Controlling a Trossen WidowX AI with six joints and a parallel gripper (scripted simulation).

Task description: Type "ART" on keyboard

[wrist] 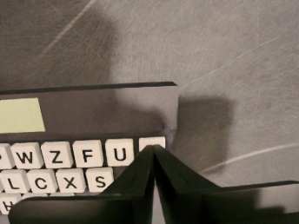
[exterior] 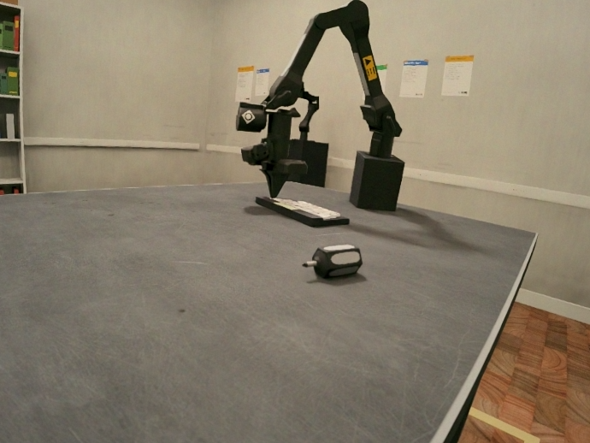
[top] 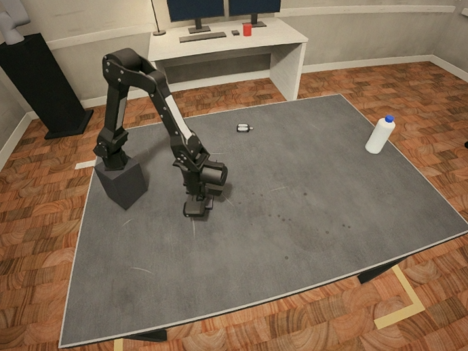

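My gripper is now 40 mm above the left-arrow key. From my hand the other things lie so: small black-and-white object 230 mm ahead, 390 mm to the left, 30 mm below.
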